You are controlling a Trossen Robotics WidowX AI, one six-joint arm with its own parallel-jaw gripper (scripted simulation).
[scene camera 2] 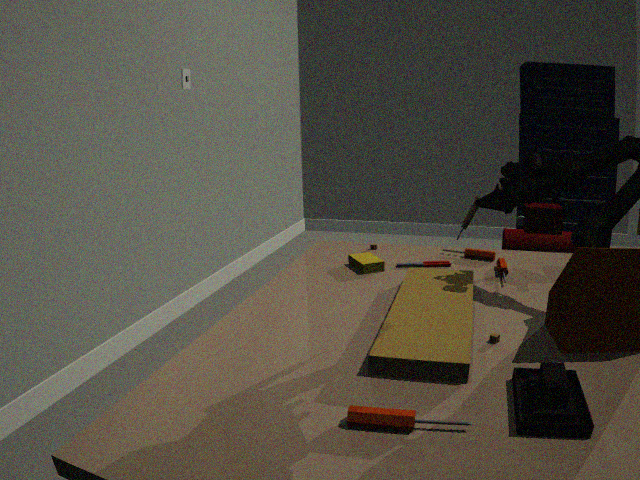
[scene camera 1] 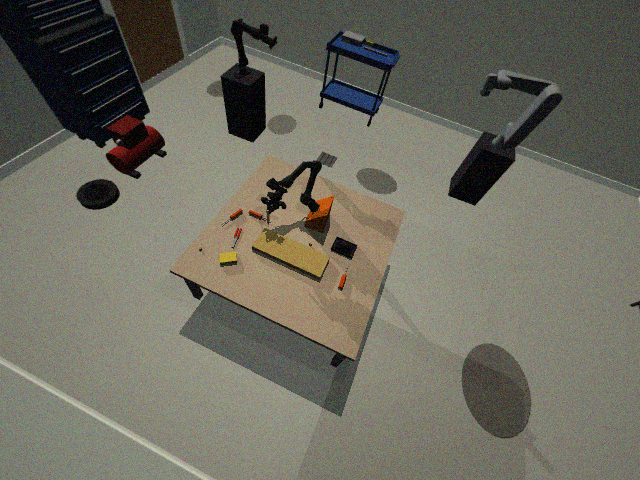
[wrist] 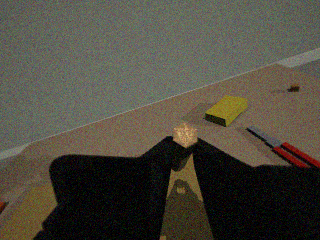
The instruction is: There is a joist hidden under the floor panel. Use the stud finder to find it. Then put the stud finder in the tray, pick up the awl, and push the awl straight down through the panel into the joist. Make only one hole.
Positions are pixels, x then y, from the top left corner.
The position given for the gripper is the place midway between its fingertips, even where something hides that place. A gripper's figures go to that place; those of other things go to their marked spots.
Scene:
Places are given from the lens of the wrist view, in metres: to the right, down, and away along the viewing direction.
gripper (wrist: 182, 142): 0.02, 0.02, 0.11
awl (wrist: 184, 136): 0.01, 0.01, 0.09
yellow block (wrist: 228, 108): 0.20, -0.03, 0.44
The marked spots on the awl and the yellow block are 0.40 m apart.

